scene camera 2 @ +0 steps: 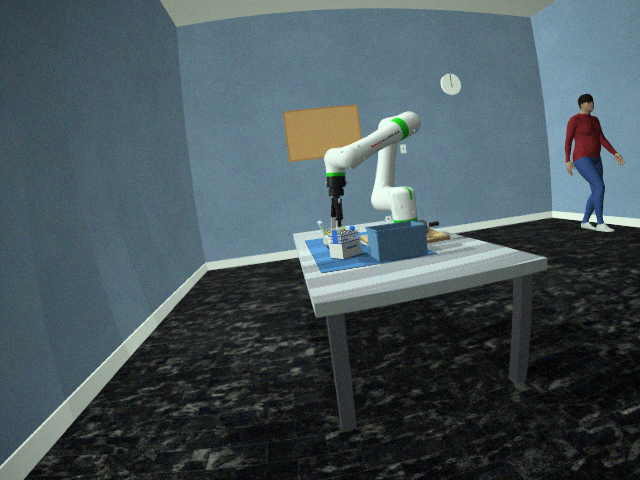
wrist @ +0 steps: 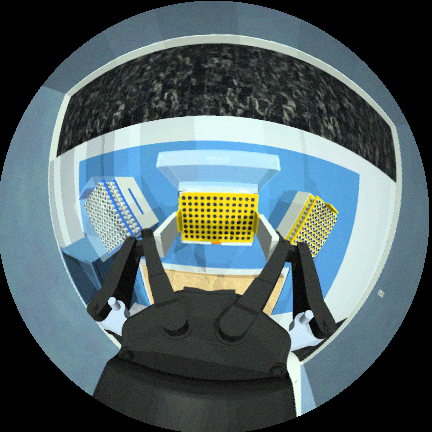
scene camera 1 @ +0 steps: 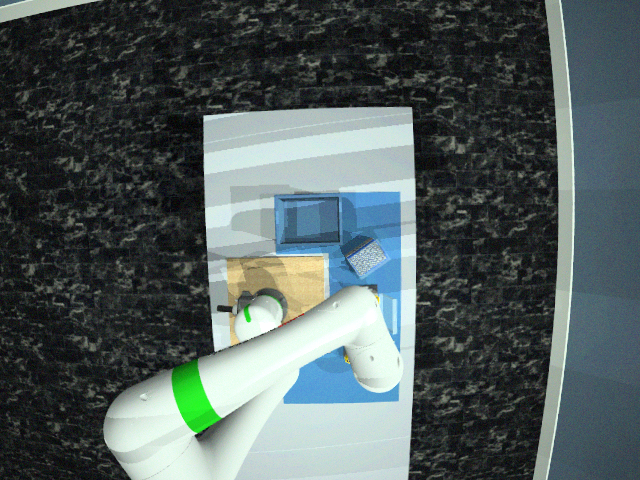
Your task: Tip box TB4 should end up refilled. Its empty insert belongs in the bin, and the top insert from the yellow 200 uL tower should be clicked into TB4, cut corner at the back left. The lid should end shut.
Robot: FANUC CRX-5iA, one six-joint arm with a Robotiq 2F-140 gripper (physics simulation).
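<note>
Tip box TB4 stands open in the wrist view, its clear lid (wrist: 217, 165) tilted back. Its yellow insert (wrist: 217, 217), with empty holes, sits in the box. My gripper (wrist: 217, 222) (scene camera 2: 337, 222) is down over the box, and its two finger pads press against the insert's left and right ends. The yellow 200 uL tower (wrist: 312, 223) stands to the right of TB4. The blue bin (scene camera 1: 309, 219) (scene camera 2: 396, 240) stands open at the back of the mat.
A blue-edged tip box (wrist: 112, 217) (scene camera 1: 366, 257) full of white tips stands left of TB4, near the bin. All of these stand on a blue mat (scene camera 1: 375, 210) (wrist: 322, 177). A wooden board (scene camera 1: 304, 276) lies by my base. The striped table (scene camera 1: 309, 143) (scene camera 2: 423, 281) carries everything.
</note>
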